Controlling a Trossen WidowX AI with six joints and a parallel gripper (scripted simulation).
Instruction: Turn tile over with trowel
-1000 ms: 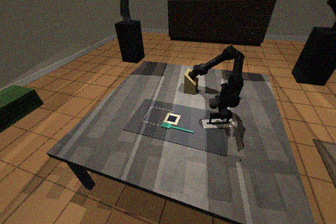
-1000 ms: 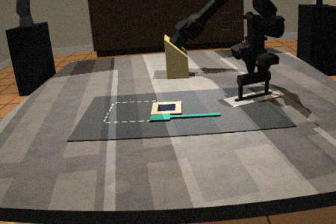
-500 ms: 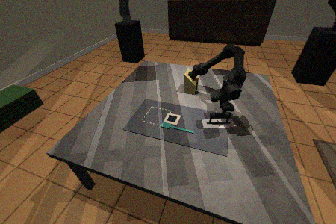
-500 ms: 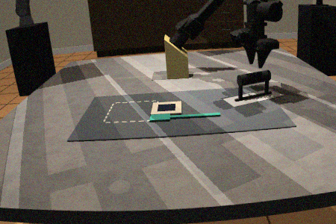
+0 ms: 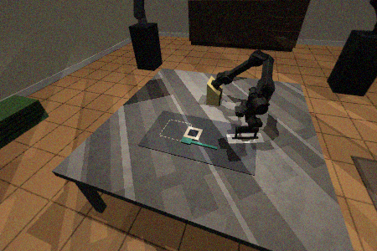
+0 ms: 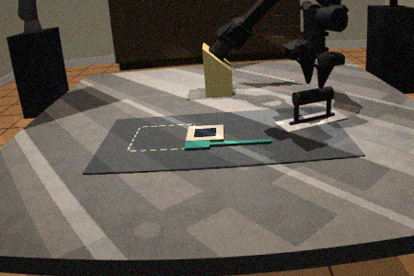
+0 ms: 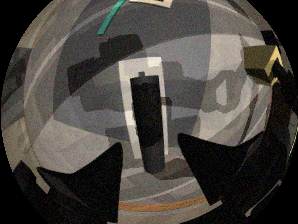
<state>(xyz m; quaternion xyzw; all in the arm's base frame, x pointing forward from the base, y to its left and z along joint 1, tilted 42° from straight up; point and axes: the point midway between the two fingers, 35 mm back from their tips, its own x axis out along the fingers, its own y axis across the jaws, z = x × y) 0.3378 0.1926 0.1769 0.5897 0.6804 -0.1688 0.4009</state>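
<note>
Right now my gripper tip is 20 mm to the left of the white flat tool and 60 mm above it. Also, from my gripper tip: cream tile (50 mm ahead, 300 mm to the right, 100 mm below); dark mat (60 mm ahead, 260 mm to the right, 120 mm below); green trowel (120 mm ahead, 270 mm to the right, 100 mm below).
</note>
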